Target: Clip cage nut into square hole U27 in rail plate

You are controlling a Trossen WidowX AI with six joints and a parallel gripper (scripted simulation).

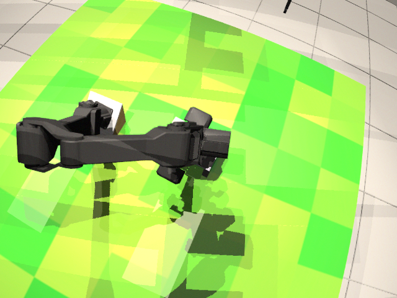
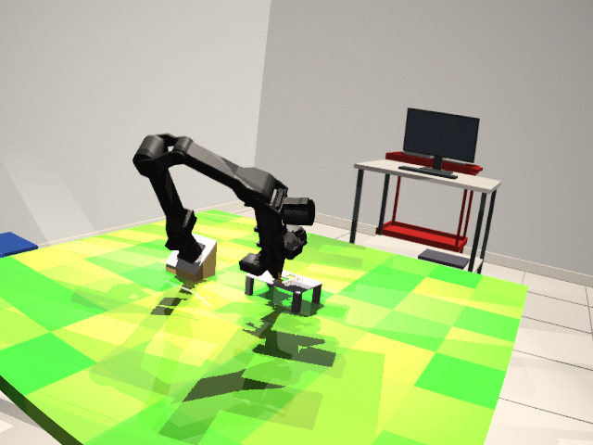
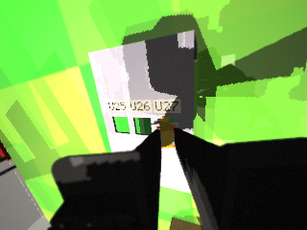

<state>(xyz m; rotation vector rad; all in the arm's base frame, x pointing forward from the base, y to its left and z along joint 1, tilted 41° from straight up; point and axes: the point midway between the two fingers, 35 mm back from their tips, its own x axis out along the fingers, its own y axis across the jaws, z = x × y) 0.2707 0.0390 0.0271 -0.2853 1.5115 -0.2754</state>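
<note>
The cage nut is 10 mm below my gripper tip.
</note>
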